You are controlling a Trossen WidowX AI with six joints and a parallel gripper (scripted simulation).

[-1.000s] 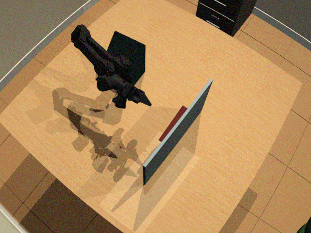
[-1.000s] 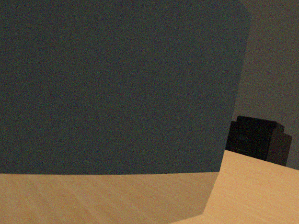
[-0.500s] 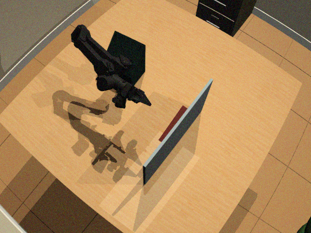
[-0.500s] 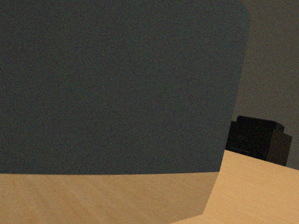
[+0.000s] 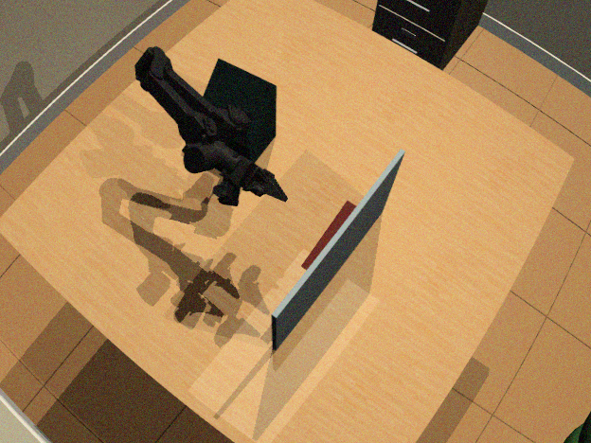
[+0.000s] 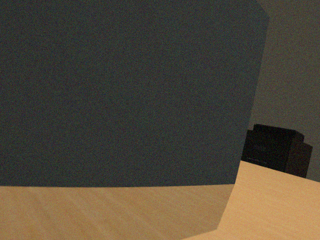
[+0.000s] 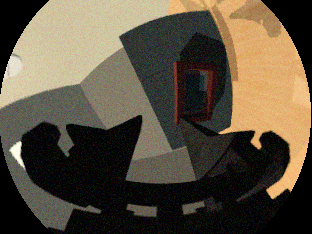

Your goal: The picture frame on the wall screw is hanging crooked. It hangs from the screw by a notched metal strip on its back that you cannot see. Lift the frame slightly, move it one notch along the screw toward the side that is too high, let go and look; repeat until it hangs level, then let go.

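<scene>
Now: gripper tip 130 mm short of the red picture frame, 110 mm above it and 10 mm to the right of it. Round my gripper tip: grey wall panel (140 mm ahead, 120 mm below).
</scene>
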